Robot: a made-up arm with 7 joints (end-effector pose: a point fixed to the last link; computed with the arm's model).
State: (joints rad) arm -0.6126 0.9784 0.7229 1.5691 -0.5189 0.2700 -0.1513
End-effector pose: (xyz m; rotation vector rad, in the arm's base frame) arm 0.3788 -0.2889 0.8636 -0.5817 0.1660 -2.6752
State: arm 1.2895 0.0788 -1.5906 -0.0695 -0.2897 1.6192 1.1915
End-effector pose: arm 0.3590 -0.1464 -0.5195 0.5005 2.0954 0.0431
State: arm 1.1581 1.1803 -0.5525 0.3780 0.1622 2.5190 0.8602
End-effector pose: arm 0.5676 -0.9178 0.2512 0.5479 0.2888 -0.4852
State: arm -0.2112 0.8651 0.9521 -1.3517 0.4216 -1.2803 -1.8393
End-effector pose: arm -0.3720 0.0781 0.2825 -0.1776 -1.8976 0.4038
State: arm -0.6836 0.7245 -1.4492 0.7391 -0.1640 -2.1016 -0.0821
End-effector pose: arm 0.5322 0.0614 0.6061 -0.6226 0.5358 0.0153
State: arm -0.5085 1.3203 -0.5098 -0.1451 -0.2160 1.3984 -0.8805
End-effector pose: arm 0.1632 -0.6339 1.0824 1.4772 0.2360 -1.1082
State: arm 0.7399 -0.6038 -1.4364 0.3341 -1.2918 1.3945 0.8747
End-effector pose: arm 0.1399 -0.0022 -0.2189 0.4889 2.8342 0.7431
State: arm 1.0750 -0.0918 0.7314 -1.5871 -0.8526 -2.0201 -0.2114
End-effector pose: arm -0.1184 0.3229 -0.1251 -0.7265 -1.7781 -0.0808
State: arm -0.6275 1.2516 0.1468 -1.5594 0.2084 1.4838 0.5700
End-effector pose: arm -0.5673 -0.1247 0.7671 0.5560 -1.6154 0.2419
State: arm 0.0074 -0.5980 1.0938 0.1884 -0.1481 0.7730 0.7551
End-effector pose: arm 0.5140 0.1109 -0.1353 -0.6680 1.4203 -0.0525
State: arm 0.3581 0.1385 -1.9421 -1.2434 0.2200 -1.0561 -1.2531
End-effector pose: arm 0.4244 -0.3895 -0.2483 -1.4199 1.1869 -0.7666
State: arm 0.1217 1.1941 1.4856 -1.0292 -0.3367 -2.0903 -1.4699
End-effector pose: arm -0.2486 -0.1488 -0.1397 -0.9128 -1.9279 0.7862
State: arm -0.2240 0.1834 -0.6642 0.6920 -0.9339 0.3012 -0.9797
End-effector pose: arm -0.1596 -0.7527 0.4933 0.0027 -0.8439 2.0709
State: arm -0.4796 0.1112 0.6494 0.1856 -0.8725 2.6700 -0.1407
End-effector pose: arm 0.0173 0.2922 0.0435 -1.4523 0.9747 0.7287
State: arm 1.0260 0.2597 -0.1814 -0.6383 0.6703 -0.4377 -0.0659
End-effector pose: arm 0.2994 -0.2869 -0.3023 -1.7069 -0.7853 0.3181
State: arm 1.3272 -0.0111 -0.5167 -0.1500 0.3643 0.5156 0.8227
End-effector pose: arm 0.4571 -0.4482 -0.6443 1.1291 2.2868 -1.1658
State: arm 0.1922 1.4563 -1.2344 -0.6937 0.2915 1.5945 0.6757
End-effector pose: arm -0.3329 -1.0614 0.6443 1.2920 -0.2254 -1.8524
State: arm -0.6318 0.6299 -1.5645 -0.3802 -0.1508 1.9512 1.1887
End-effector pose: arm 0.4748 -0.5078 0.7070 -0.9011 0.4290 -1.5285
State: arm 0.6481 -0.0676 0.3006 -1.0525 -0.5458 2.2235 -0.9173
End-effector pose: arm 0.6130 -0.4507 0.5676 0.9715 0.6786 -0.3087
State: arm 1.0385 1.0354 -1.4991 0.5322 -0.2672 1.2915 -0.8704
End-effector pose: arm -0.0565 -0.2476 -0.5708 -0.9094 -1.8706 0.4331
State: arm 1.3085 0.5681 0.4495 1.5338 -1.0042 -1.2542 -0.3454
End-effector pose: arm 0.1722 -1.1065 0.1535 0.7641 -1.4539 2.4265
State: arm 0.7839 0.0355 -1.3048 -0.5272 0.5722 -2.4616 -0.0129
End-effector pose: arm 0.7606 -0.5361 -0.1970 -0.6979 0.9632 -0.6338
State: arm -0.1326 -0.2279 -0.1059 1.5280 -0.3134 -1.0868 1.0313
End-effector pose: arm 0.1414 -0.5525 0.2811 0.9459 -0.8994 1.6646
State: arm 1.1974 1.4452 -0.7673 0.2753 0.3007 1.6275 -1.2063
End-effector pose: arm 0.0437 -0.7878 -0.7109 -1.9223 -1.0679 0.5108
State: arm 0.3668 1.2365 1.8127 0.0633 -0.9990 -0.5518 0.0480
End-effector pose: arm 0.0911 -0.6715 0.7918 0.6298 -0.0443 -1.0776
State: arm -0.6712 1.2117 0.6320 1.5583 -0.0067 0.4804 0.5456
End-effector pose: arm 0.5573 -0.1508 0.7944 -0.7011 0.2630 -2.0611
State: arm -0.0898 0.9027 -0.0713 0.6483 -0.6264 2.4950 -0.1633
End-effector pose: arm 0.6062 0.1527 0.5363 -0.5850 0.8922 -0.1119
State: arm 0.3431 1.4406 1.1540 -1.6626 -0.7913 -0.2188 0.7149
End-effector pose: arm -0.0870 -0.5114 0.7744 0.8400 -0.8302 0.4482
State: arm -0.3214 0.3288 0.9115 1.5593 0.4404 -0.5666 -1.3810
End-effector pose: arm -0.1187 -0.1488 0.2794 -1.8139 1.0212 1.8831
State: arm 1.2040 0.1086 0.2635 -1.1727 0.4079 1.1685 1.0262
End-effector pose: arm 0.3239 -0.9449 0.0696 1.6111 0.1454 -0.9259
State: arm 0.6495 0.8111 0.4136 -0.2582 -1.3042 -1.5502 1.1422
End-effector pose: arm 0.1094 -0.6977 -0.0673 0.8604 1.6398 -1.3674
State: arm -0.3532 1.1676 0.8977 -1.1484 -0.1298 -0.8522 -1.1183
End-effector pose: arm 0.3958 -0.1275 0.1503 1.6920 2.2740 -0.2604
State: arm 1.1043 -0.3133 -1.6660 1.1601 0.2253 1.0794 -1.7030
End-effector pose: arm -0.2671 -0.5507 0.0770 1.1481 0.0313 1.3568
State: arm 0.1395 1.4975 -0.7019 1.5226 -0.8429 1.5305 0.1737
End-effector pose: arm 0.4333 -0.2078 0.4099 0.0697 1.7470 0.1696
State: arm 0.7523 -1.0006 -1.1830 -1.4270 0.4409 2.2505 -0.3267
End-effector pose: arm 0.7525 -0.5449 0.1508 -0.1746 0.5906 -1.5012
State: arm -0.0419 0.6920 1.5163 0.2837 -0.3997 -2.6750 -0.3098
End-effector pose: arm -0.3898 -0.1126 0.0039 -1.8278 -0.7128 1.3812
